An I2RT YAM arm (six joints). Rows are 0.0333 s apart.
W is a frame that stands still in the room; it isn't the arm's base.
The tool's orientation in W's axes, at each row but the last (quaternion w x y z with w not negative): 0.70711 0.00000 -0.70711 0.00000; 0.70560 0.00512 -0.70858 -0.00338; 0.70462 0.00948 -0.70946 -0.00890; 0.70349 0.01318 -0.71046 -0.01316; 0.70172 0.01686 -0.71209 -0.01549; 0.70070 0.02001 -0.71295 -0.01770; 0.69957 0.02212 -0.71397 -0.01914; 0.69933 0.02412 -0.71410 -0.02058; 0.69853 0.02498 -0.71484 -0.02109; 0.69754 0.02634 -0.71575 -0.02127; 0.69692 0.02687 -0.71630 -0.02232; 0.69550 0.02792 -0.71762 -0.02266
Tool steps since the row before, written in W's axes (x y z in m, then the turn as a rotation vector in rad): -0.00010 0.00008 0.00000 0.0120 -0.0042 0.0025; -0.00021 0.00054 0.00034 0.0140 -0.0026 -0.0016; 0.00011 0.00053 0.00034 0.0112 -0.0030 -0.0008; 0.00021 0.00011 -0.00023 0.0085 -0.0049 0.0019; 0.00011 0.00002 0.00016 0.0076 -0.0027 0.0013; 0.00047 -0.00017 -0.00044 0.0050 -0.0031 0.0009; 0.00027 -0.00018 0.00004 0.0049 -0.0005 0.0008; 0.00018 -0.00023 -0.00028 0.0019 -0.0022 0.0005; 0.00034 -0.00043 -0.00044 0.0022 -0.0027 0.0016; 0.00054 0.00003 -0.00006 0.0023 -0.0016 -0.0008; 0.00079 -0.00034 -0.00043 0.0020 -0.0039 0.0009; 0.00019 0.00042 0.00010 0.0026 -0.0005 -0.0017
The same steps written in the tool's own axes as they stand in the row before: 0.00000 0.00008 0.00010 0.0025 -0.0042 -0.0120; 0.00033 0.00054 0.00021 -0.0016 -0.0027 -0.0140; 0.00033 0.00054 -0.00011 -0.0008 -0.0030 -0.0112; -0.00024 0.00010 -0.00021 0.0020 -0.0048 -0.0085; 0.00016 0.00003 -0.00011 0.0013 -0.0027 -0.0076; -0.00044 -0.00019 -0.00046 0.0010 -0.0031 -0.0050; 0.00004 -0.00018 -0.00027 0.0007 -0.0005 -0.0049; -0.00027 -0.00025 -0.00017 0.0006 -0.0022 -0.0019; -0.00042 -0.00046 -0.00033 0.0017 -0.0026 -0.0022; -0.00008 0.00002 -0.00054 -0.0007 -0.0017 -0.0023; -0.00043 -0.00037 -0.00078 0.0011 -0.0038 -0.0020; 0.00006 0.00042 -0.00020 -0.0017 -0.0006 -0.0025
